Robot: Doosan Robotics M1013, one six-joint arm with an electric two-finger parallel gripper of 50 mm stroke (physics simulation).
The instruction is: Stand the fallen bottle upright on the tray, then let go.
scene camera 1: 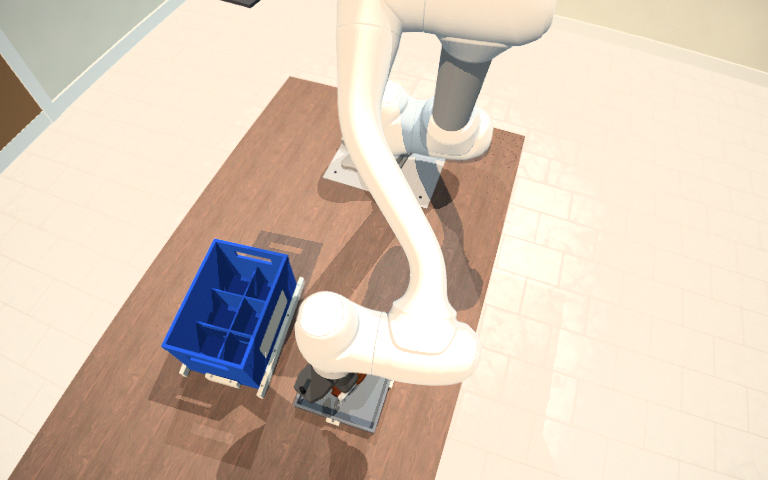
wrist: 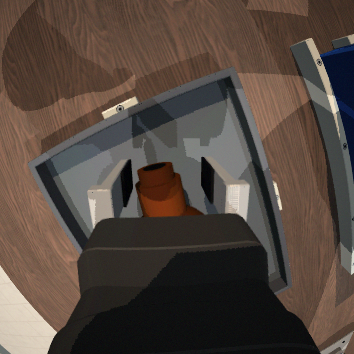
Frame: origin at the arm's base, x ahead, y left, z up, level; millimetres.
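Seen in the pictures: gripper, fingertip midpoint: [scene camera 1: 334, 392] [wrist: 166, 172].
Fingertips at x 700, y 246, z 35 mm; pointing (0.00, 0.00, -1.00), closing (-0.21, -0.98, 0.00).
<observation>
A point is followed by its place in that frame.
The orange-brown bottle [scene camera 1: 338, 391] {x 698, y 257, z 50 mm} [wrist: 162, 197] {x 689, y 252, z 51 mm} is in the grey tray [scene camera 1: 363, 408] {x 697, y 317, z -1 mm} [wrist: 227, 147] {x 699, y 190, z -1 mm}. In the wrist view its neck and open mouth show, pointing toward the top of the view and slanting slightly. Its body is mostly hidden behind the dark gripper housing, and in the scene view the arm covers much of it, so its exact tilt cannot be told. My gripper [scene camera 1: 341, 395] {x 700, y 246, z 35 mm} [wrist: 166, 172] {x 700, y 246, z 35 mm} is open over the tray. In the wrist view its two fingers appear on either side of the neck, with visible gaps on both sides and nothing gripped.
A blue divided crate [scene camera 1: 226, 371] {x 782, y 28, z 96 mm} [wrist: 344, 70] {x 753, y 81, z 47 mm} stands beside the tray, left of it in the scene view. Pale rails [scene camera 1: 283, 339] {x 643, y 67, z 5 mm} [wrist: 320, 85] {x 741, y 90, z 19 mm} run along the crate's base. Small pale blocks [scene camera 1: 332, 421] {x 755, y 270, z 9 mm} [wrist: 120, 108] {x 754, y 270, z 9 mm} sit against the tray's outer walls. The tray's raised walls surround the bottle.
</observation>
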